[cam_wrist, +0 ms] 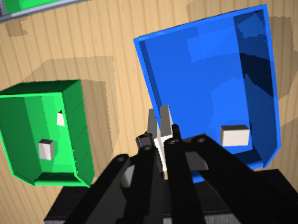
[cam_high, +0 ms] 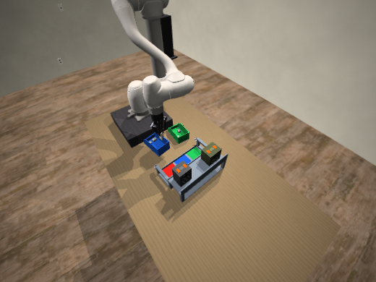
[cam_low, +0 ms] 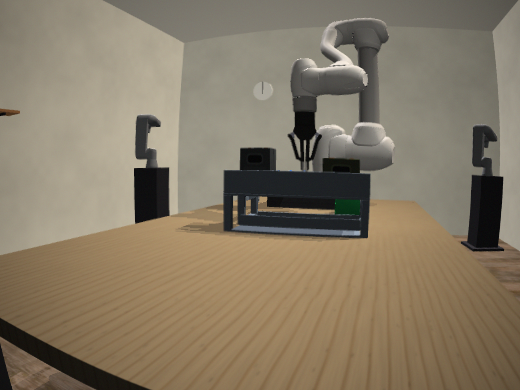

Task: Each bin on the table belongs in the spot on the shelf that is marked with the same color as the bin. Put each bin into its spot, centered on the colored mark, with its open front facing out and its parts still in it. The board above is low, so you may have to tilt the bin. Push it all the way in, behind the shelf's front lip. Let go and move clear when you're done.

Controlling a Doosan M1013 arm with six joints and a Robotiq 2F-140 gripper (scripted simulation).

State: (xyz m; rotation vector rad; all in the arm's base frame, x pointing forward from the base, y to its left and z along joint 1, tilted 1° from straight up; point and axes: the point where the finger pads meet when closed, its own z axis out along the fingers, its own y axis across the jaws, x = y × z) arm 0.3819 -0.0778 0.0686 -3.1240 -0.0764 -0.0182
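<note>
The blue bin is 5 cm to the right of my hand and 4 cm below it. Round my hand: olive box (34 cm ahead, 13 cm to the left, 1 cm below); then black box (33 cm ahead, 10 cm to the right, 1 cm above); then green bin (3 cm behind, 18 cm to the left, 12 cm below).
</note>
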